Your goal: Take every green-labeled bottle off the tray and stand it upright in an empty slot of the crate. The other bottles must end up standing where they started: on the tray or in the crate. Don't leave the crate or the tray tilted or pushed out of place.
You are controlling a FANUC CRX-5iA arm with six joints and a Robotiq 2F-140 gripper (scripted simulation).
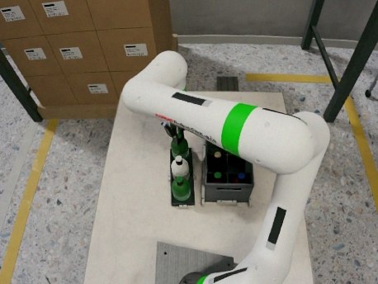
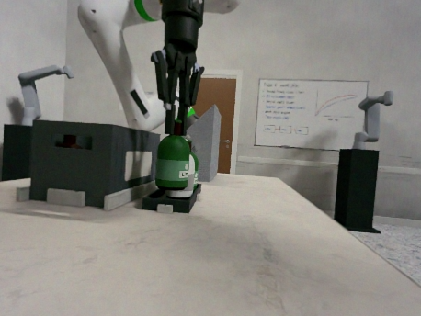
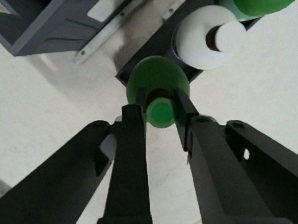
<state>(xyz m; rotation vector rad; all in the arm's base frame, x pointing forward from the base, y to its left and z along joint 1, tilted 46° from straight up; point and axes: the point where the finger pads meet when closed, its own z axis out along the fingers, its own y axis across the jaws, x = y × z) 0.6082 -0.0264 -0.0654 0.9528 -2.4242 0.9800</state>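
The white-labeled bottle lies 11 cm below my hand and 8 cm behind it. Also, from my hand: dark crate: 20 cm to the right, 11 cm below, 9 cm behind; then dark tray: 19 cm below, 9 cm behind.
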